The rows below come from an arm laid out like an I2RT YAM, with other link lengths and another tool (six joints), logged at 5 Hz.
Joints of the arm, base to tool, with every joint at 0 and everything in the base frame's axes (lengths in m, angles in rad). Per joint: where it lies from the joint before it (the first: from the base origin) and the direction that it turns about. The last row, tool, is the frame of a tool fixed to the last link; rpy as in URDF.
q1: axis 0 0 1 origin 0 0 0.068
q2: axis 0 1 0 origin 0.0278 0.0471 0.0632
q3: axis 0 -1 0 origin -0.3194 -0.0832 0
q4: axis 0 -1 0 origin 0.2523 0.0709 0.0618
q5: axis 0 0 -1 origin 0.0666 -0.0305 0.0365
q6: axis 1 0 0 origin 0.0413 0 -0.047
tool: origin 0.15 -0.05 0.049 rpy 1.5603 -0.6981 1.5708
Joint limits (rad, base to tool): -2.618..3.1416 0..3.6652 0..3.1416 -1.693..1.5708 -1.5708..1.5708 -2.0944..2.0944
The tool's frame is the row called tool.
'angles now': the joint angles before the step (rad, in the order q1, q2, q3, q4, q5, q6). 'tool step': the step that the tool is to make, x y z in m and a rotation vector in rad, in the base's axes. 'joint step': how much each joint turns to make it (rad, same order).
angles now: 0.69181, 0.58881, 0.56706, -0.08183, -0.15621, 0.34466
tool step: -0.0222, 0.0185, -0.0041, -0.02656, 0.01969, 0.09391
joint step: 0.12689, -0.02040, 0.01837, -0.07157, 0.03343, -0.00187
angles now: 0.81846, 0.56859, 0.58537, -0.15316, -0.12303, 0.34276
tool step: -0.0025, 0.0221, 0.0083, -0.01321, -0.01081, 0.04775
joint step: 0.08342, 0.06356, 0.03060, 0.02877, 0.03765, -0.01179
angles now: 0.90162, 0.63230, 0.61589, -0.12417, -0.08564, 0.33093
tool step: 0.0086, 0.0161, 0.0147, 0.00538, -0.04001, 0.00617
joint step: 0.01752, 0.07493, 0.02452, 0.07712, 0.01485, -0.02671
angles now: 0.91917, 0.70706, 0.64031, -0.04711, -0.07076, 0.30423
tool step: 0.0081, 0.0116, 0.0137, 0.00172, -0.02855, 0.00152
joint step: 0.00033, 0.06029, 0.03529, 0.04216, 0.00110, -0.02172
